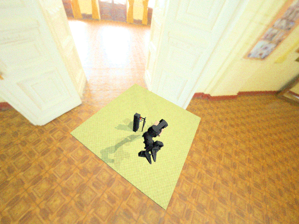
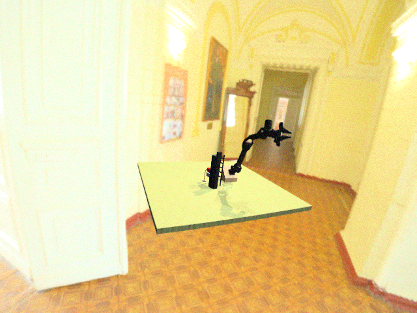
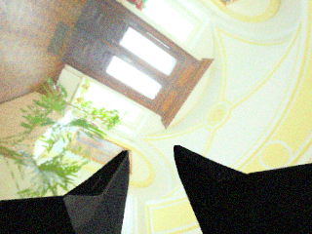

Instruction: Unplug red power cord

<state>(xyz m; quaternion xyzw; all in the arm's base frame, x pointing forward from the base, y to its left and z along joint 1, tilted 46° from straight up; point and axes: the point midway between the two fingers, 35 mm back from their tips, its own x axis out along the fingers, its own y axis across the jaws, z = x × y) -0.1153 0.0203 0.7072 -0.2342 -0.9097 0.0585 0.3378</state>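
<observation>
Right now the red plug is 400 mm ahead of my gripper tip, 470 mm to the right of it and 430 mm below it.
</observation>
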